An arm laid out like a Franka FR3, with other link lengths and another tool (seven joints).
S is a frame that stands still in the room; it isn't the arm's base.
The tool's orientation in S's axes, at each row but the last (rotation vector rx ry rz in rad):
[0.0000 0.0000 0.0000]
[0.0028 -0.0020 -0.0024]
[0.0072 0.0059 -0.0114]
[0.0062 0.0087 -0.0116]
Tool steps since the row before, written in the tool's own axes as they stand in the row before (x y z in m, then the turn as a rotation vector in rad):
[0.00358 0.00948 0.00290 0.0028 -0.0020 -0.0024]
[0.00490 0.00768 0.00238 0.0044 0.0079 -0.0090]
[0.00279 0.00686 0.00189 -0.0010 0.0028 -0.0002]
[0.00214 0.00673 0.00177 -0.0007 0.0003 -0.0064]
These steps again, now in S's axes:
[0.00358 0.00948 0.00290 0.0028 -0.0020 -0.0024]
[0.00491 0.00766 0.00241 0.0044 0.0079 -0.0090]
[0.00288 0.00681 0.00192 -0.0010 0.0028 -0.0002]
[0.00223 0.00669 0.00179 -0.0008 0.0003 -0.0064]

